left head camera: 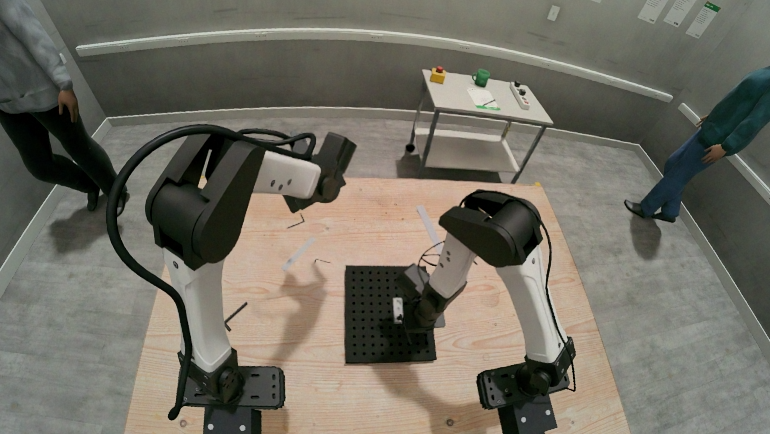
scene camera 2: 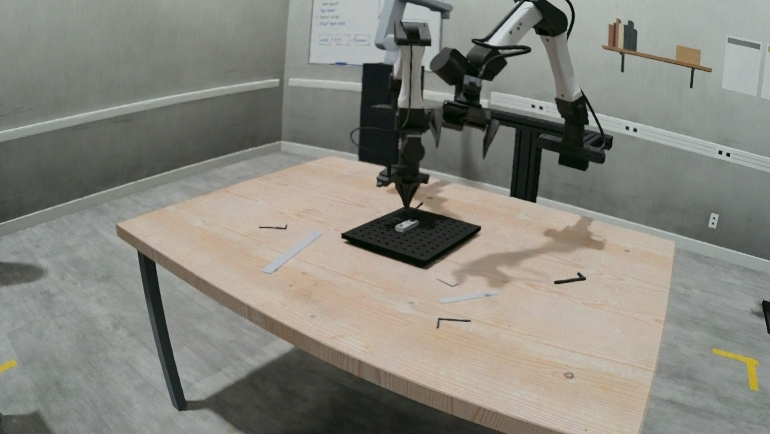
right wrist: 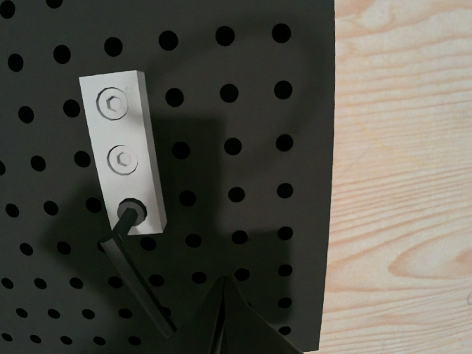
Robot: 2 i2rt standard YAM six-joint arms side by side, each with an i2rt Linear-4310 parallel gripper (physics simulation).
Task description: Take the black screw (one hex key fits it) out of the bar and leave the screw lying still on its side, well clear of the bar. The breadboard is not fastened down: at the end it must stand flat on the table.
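Frame: origin at the left arm's base, x right, y back, z down, level; metres.
Seen in the pictures: left gripper, fingertip midpoint: (scene camera 2: 461, 152); right gripper, fingertip midpoint: (left head camera: 415, 327) (scene camera 2: 406, 208); left arm's base, origin of the base link: (left head camera: 228, 386) (scene camera 2: 572, 146); right arm's base, origin of the base link: (left head camera: 527, 380).
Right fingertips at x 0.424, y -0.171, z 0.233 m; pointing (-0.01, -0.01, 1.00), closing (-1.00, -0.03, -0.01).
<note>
Pixels of each thing's top centre, then the offset from my right fingertips to it. "pt": a spot on its surface instead.
- light grey bar, middle of its top: (scene camera 2: 404, 224) (left head camera: 398, 306) dx -0.037, dy -0.074, dz +0.016 m
- black breadboard, middle of its top: (scene camera 2: 415, 225) (left head camera: 389, 310) dx -0.063, dy -0.064, dz +0.016 m
- black hex key, surface spot: (scene camera 2: 419, 205) pt dx -0.031, dy +0.016, dz -0.011 m
The light grey bar (left head camera: 397, 306) (scene camera 2: 406, 225) (right wrist: 117, 132) lies on the black breadboard (left head camera: 372, 353) (scene camera 2: 423, 257) (right wrist: 260, 65), which rests flat on the table. The black screw (right wrist: 140, 209) sits in the bar's near end in the right wrist view. A black hex key (scene camera 2: 419, 205) (right wrist: 137, 285) has its short arm in the screw's head; its long arm runs low over the board and passes out of sight at my fingers. My right gripper (scene camera 2: 407, 207) (right wrist: 226, 286) is shut beside the key's long arm, its tips together. My left gripper (scene camera 2: 461, 150) is open, high above the table.
Two silver screws (right wrist: 114, 104) (right wrist: 124, 159) sit in the bar. Loose hex keys (left head camera: 236, 315) (left head camera: 296, 222) (scene camera 2: 569, 279) (scene camera 2: 453, 320) (scene camera 2: 273, 227) lie around the board. Two pale strips (left head camera: 298, 253) (left head camera: 427, 222) (scene camera 2: 469, 297) (scene camera 2: 292, 252) lie on the table.
</note>
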